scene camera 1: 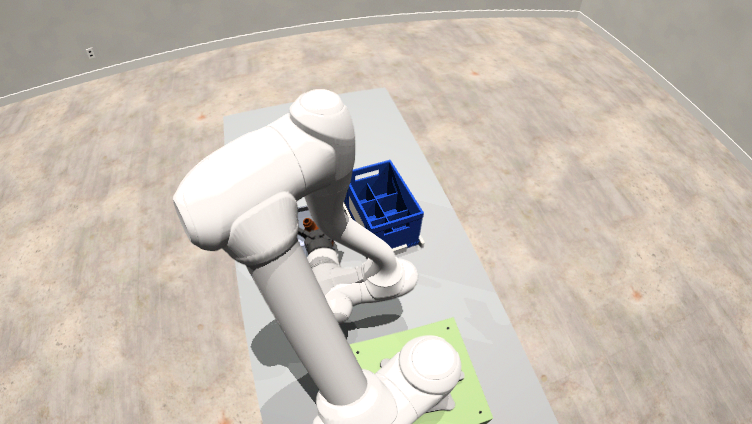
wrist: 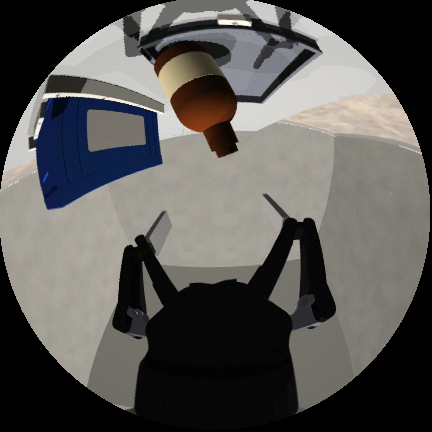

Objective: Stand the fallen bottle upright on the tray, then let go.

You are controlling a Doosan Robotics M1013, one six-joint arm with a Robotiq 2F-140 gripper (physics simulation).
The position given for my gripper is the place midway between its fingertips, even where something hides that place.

I see my gripper [wrist: 214, 210] and a brown bottle [wrist: 202, 99].
